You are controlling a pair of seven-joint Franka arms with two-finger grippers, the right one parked.
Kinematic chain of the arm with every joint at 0, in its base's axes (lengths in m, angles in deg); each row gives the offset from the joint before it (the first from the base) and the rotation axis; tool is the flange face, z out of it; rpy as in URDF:
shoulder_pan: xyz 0 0 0.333 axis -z
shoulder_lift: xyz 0 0 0 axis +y
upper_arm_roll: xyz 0 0 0.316 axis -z
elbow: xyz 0.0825 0 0 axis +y
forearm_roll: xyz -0.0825 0 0.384 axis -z
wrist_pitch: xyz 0 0 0 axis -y
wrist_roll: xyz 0.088 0 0 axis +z
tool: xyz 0 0 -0.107 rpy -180 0 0
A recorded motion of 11 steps. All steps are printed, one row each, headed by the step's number.
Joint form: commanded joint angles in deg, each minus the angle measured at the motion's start. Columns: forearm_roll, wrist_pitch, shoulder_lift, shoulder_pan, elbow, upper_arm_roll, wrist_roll.
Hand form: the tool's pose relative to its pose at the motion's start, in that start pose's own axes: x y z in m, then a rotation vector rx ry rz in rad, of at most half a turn. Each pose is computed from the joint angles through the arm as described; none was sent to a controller.
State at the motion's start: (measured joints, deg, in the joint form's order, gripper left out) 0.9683 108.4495 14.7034 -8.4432 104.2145 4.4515 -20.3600
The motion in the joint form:
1: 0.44 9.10 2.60 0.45 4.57 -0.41 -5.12
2: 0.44 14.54 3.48 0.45 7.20 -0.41 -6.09
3: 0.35 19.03 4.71 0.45 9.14 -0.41 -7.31
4: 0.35 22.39 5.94 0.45 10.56 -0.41 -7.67
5: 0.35 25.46 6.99 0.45 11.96 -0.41 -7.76
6: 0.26 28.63 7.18 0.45 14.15 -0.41 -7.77
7: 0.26 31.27 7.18 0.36 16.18 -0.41 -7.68
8: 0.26 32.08 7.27 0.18 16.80 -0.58 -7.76
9: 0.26 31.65 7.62 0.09 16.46 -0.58 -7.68
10: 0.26 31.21 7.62 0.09 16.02 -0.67 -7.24
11: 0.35 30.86 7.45 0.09 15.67 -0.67 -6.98
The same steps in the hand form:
1: 0.0082 -0.0037 0.0505 0.0064 0.0338 0.0842
2: 0.0096 -0.0051 0.0724 0.0199 0.0649 0.0995
3: 0.0110 -0.0065 0.0935 0.0305 0.0855 0.1202
4: 0.0117 -0.0074 0.1120 0.0352 0.0971 0.1252
5: 0.0112 -0.0078 0.1288 0.0392 0.1072 0.1256
6: 0.0064 -0.0064 0.1425 0.0463 0.1191 0.1260
7: 0.0007 -0.0055 0.1536 0.0510 0.1288 0.1223
8: -0.0023 -0.0083 0.1578 0.0524 0.1303 0.1174
9: -0.0017 -0.0095 0.1594 0.0486 0.1236 0.1144
10: -0.0005 -0.0109 0.1568 0.0484 0.1237 0.1054
11: 0.0006 -0.0112 0.1530 0.0484 0.1269 0.0999

